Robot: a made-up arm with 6 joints. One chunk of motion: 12 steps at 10 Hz.
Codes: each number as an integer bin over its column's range. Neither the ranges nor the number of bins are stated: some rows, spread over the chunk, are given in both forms.
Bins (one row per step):
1: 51 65 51 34 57 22
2: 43 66 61 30 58 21
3: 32 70 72 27 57 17
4: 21 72 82 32 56 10
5: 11 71 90 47 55 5
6: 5 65 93 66 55 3
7: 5 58 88 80 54 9
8: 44 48 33 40 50 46
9: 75 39 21 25 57 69
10: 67 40 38 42 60 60
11: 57 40 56 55 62 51
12: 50 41 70 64 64 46
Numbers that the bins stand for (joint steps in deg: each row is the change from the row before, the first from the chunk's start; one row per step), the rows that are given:
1: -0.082 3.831 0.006 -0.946 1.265 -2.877
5: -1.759 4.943 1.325 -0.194 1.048 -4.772
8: -0.376 0.682 -0.603 -0.599 0.504 -0.200
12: -0.124 -0.615 0.649 0.788 2.026 -0.200
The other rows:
2: -0.417 4.017 0.344 -1.177 1.374 -2.988
3: -0.879 4.758 0.716 -1.350 1.265 -3.434
4: -1.340 5.128 1.055 -1.061 1.156 -4.215
6: -2.010 3.831 1.427 0.903 1.048 -4.995
7: -2.010 2.535 1.258 1.712 0.939 -4.326
9: 0.924 -0.985 -1.009 -1.466 1.265 2.365
10: 0.589 -0.800 -0.434 -0.483 1.591 1.361
11: 0.169 -0.800 0.175 0.268 1.809 0.357

